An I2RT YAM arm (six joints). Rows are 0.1 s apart.
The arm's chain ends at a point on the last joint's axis. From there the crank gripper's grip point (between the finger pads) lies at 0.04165 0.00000 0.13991 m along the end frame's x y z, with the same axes.
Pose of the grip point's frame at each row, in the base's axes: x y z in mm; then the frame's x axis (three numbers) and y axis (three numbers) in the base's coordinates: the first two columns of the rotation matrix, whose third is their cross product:
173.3 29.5 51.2 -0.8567 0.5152 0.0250 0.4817 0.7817 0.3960
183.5 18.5 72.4 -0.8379 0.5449 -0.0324 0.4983 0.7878 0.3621
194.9 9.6 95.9 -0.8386 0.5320 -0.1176 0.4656 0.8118 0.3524
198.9 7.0 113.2 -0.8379 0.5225 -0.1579 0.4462 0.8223 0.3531
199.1 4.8 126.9 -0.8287 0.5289 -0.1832 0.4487 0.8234 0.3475
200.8 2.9 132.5 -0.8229 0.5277 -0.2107 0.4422 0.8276 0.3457
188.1 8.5 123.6 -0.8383 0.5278 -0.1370 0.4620 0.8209 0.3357
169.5 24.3 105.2 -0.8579 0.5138 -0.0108 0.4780 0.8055 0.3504
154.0 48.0 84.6 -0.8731 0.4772 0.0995 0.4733 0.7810 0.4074
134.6 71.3 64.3 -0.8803 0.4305 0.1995 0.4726 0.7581 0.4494
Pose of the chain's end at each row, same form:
183.2 -41.1 178.6 -0.8567 0.5152 0.0250 0.4817 0.7817 0.3960
187.2 -44.4 204.1 -0.8379 0.5449 -0.0324 0.4983 0.7878 0.3621
190.2 -46.2 230.7 -0.8386 0.5320 -0.1176 0.4656 0.8118 0.3524
189.8 -46.3 248.8 -0.8379 0.5225 -0.1579 0.4462 0.8223 0.3531
186.8 -46.0 263.2 -0.8287 0.5289 -0.1832 0.4487 0.8234 0.3475
185.2 -45.8 269.2 -0.8229 0.5277 -0.2107 0.4422 0.8276 0.3457
182.5 -44.0 259.7 -0.8383 0.5278 -0.1370 0.4620 0.8209 0.3357
178.8 -38.4 236.7 -0.8579 0.5138 -0.0108 0.4780 0.8055 0.3504
174.0 -28.2 207.5 -0.8731 0.4772 0.0995 0.4733 0.7810 0.4074
165.4 -15.2 177.8 -0.8803 0.4305 0.1995 0.4726 0.7581 0.4494

